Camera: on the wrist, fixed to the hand. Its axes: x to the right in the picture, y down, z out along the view.
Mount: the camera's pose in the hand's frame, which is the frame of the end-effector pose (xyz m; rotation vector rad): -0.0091 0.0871 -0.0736 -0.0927 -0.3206 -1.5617
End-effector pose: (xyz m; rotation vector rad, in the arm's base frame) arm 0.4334 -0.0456 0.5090 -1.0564 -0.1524 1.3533
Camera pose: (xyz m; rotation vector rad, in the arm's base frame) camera 0.4159 -0.1044 0.4124 -0.4625 -1.0372 0.0504
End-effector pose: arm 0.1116 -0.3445 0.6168 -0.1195 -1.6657 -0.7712
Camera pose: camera 0.2174 -0.3142 0.6481 1.1800 -1.8270 -2.0288
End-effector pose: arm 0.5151 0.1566 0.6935 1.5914 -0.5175 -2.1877
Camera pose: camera 0.5959 0.0814 0.7237 -1.0169 -0.6866 1.9294
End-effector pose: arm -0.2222 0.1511 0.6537 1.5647 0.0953 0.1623
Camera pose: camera -0.2469 0.2221 0.7399 1.0344 0.9788 -1.2688
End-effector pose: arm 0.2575 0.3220 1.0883 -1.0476 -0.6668 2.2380
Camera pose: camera 0.2964 0.2681 0.9952 0.0214 -1.1537 0.9440
